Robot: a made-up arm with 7 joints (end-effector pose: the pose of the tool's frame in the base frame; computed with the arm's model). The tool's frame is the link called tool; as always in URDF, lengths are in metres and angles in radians.
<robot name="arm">
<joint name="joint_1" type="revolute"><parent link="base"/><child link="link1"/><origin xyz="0 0 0.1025" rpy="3.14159 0 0"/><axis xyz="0 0 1"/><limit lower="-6.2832" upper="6.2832" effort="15" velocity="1"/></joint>
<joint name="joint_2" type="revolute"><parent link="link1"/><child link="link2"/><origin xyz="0 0.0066 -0.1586" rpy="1.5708 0 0"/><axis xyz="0 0 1"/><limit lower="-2.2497" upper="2.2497" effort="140" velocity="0.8"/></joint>
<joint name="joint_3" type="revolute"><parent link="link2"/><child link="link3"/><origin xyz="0 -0.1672 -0.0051" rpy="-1.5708 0 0"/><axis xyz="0 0 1"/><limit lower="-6.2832" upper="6.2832" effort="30" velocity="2.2"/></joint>
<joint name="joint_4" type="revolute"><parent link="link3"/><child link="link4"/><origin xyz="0 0.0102 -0.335" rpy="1.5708 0 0"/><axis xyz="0 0 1"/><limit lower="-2.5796" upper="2.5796" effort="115" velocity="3"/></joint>
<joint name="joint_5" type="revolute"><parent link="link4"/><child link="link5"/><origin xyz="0 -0.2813 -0.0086" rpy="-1.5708 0 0"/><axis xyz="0 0 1"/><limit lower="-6.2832" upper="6.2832" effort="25" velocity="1"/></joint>
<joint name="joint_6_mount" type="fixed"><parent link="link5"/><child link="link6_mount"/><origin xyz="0 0 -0.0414"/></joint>
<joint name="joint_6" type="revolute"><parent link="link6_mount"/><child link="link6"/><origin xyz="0 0.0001 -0.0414" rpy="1.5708 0 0"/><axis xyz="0 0 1"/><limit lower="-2.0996" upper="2.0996" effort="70" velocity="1.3"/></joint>
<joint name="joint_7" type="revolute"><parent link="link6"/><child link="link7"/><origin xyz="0 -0.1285 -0.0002" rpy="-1.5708 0 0"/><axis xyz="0 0 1"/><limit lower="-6.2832" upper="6.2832" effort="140" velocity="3.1"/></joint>
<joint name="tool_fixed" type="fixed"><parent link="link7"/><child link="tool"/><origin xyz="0 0 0"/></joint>
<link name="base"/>
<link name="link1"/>
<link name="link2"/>
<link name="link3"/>
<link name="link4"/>
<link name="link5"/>
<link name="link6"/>
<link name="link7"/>
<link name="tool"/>
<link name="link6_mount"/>
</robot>
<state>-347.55 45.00 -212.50 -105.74 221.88 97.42 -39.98</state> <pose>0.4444 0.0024 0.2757 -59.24 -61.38 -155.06</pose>
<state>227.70 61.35 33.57 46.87 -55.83 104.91 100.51</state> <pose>-0.4175 0.6103 0.3336 -28.27 24.83 28.13</pose>
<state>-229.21 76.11 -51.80 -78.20 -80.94 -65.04 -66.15</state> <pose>-0.6553 -0.1178 0.5438 67.07 16.74 68.13</pose>
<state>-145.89 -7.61 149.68 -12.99 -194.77 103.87 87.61</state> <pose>-0.1002 -0.0879 1.0725 49.73 59.31 86.13</pose>
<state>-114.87 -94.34 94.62 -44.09 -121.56 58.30 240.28</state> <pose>0.0347 -0.8415 0.3041 -22.33 141.27 23.63</pose>
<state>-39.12 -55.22 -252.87 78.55 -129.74 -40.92 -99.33</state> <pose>-0.1693 -0.6911 0.3922 18.06 -58.81 -159.71</pose>
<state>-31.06 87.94 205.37 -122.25 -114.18 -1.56 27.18</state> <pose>0.3062 -0.0150 -0.1166 -38.63 -5.22 -61.67</pose>
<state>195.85 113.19 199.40 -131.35 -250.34 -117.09 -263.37</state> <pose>-0.1619 0.2334 -0.0620 99.96 -47.29 71.58</pose>
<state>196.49 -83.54 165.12 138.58 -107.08 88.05 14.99</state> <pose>0.3160 0.0963 0.0548 67.24 -64.07 27.18</pose>
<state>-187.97 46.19 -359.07 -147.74 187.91 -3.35 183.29</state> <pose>0.1168 0.0435 0.5177 -1.83 -82.05 15.10</pose>
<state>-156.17 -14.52 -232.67 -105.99 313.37 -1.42 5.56</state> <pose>-0.3078 -0.2765 0.6817 102.76 55.72 134.64</pose>
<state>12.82 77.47 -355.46 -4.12 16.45 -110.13 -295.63</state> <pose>0.7480 -0.1556 0.5711 129.82 -101.73 63.43</pose>
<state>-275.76 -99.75 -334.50 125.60 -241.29 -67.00 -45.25</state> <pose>-0.0920 0.2567 0.5312 59.67 -119.10 -64.77</pose>
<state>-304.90 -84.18 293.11 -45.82 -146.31 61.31 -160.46</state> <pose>-0.7023 0.4207 0.1504 36.94 41.45 165.17</pose>
